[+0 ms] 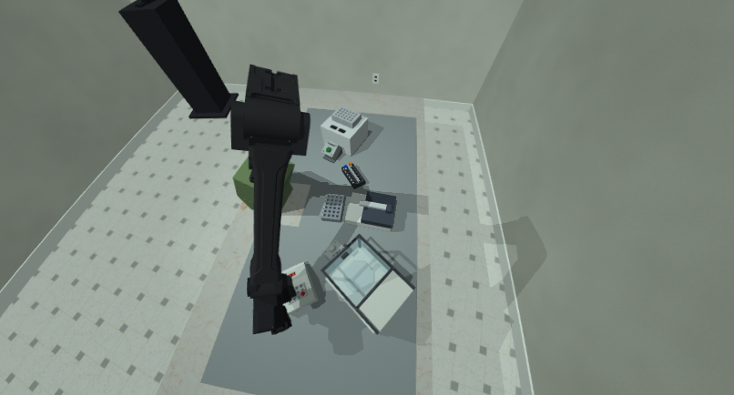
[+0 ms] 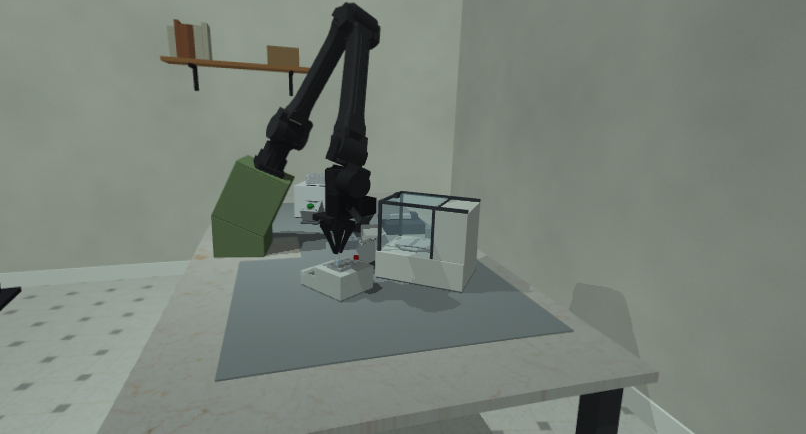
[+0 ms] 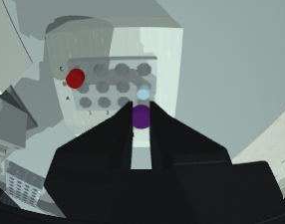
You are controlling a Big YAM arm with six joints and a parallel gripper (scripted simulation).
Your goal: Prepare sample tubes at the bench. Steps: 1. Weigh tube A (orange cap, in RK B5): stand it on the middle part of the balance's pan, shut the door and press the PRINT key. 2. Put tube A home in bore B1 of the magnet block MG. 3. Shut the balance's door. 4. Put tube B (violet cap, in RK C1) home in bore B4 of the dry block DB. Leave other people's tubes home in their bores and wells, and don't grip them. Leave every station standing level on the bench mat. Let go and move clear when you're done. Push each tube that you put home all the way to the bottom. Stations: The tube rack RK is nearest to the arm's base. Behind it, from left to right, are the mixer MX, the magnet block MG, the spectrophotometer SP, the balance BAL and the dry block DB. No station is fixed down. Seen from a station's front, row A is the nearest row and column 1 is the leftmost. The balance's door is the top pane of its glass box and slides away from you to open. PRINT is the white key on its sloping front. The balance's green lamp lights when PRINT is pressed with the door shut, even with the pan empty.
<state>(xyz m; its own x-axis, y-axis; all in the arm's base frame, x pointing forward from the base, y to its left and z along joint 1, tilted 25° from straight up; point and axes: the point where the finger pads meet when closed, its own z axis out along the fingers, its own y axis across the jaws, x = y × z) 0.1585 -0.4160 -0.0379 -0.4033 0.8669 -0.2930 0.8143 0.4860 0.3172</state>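
Now: the tube B 2 cm below my hand. The rest, counted from my hand: red-capped tube 5 cm ahead, 1 cm to the left, 5 cm below; then balance pan 24 cm ahead, 7 cm to the left, 3 cm below; then dry block DB 1 cm ahead, 4 cm to the left, 8 cm below.
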